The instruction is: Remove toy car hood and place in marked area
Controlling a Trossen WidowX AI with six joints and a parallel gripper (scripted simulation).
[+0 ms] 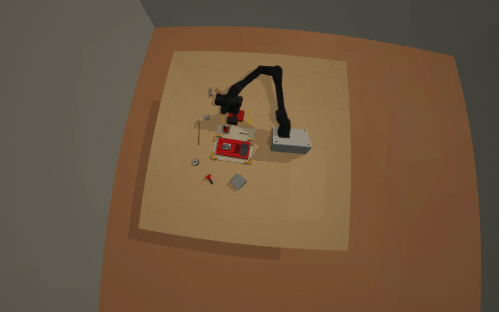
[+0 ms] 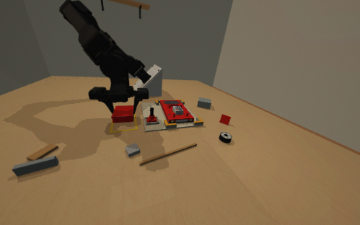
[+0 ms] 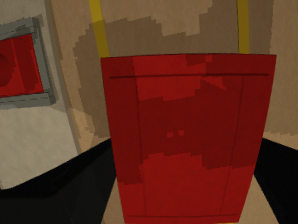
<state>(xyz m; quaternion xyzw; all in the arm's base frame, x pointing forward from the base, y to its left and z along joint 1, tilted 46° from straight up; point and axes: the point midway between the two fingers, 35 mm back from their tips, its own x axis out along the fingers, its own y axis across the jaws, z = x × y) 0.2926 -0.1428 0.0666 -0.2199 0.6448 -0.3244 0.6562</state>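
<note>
Now: gripper tip 1 cm below the red hood. From my gripper tip the other things lie so: grey engine block: 22 cm to the left, 4 cm ahead, 1 cm above; thin wooden rod: 23 cm ahead, 11 cm to the left, 1 cm below; wooden slat: 18 cm to the right, 13 cm ahead, 1 cm below.
</note>
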